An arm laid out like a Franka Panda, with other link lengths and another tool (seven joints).
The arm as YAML. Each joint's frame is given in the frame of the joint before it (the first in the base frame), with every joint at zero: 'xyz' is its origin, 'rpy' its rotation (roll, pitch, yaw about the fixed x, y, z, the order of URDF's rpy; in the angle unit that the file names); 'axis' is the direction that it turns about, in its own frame. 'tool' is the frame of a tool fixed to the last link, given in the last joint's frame.
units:
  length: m
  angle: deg
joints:
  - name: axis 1
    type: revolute
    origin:
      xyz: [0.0, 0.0, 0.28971]
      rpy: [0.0, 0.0, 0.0]
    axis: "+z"
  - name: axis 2
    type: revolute
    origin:
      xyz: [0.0, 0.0, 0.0]
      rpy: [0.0, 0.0, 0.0]
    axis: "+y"
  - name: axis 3
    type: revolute
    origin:
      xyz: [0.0, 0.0, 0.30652]
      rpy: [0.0, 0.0, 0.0]
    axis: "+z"
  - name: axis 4
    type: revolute
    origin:
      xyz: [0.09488, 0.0, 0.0]
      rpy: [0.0, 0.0, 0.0]
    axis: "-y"
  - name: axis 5
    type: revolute
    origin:
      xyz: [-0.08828, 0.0, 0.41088]
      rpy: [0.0, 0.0, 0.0]
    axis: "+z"
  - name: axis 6
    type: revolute
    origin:
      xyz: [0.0, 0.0, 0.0]
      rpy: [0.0, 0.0, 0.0]
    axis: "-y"
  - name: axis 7
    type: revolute
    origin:
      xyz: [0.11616, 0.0, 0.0]
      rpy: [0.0, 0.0, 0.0]
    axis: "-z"
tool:
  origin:
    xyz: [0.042, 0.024, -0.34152]
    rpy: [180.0, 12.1, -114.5]
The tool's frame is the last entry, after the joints.
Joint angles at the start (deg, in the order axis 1, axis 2, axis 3, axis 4, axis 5, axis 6, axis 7):
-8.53, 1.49, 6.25, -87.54, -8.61, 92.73, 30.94
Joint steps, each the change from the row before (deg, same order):
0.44, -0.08, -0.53, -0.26, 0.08, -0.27, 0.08
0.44, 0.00, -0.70, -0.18, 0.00, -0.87, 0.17
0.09, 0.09, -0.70, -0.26, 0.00, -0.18, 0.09
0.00, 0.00, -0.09, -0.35, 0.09, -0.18, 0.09
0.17, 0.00, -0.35, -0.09, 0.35, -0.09, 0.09
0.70, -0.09, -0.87, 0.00, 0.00, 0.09, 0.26
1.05, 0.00, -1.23, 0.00, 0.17, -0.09, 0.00
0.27, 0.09, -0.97, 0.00, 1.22, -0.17, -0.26
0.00, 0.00, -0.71, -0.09, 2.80, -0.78, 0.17
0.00, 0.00, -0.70, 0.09, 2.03, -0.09, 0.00
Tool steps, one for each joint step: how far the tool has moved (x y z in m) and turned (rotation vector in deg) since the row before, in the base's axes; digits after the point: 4 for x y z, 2 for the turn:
-0.0028, -0.0007, -0.0026, 0.08, 0.43, -0.21
-0.0062, -0.0034, -0.0046, 0.04, 1.02, -0.55
-0.0030, -0.0073, -0.0043, 0.02, 0.52, -0.72
-0.0027, -0.0005, -0.0042, 0.12, 0.51, -0.20
-0.0011, -0.0001, -0.0015, 0.35, 0.15, -0.28
0.0002, -0.0022, 0.0014, -0.04, -0.21, -0.41
-0.0008, -0.0011, -0.0004, 0.15, 0.08, -0.19
-0.0015, -0.0009, -0.0025, 1.21, 0.20, -0.47
-0.0048, 0.0082, -0.0047, 2.84, 0.61, -0.96
0.0000, 0.0038, 0.0000, 2.00, -0.20, -0.71

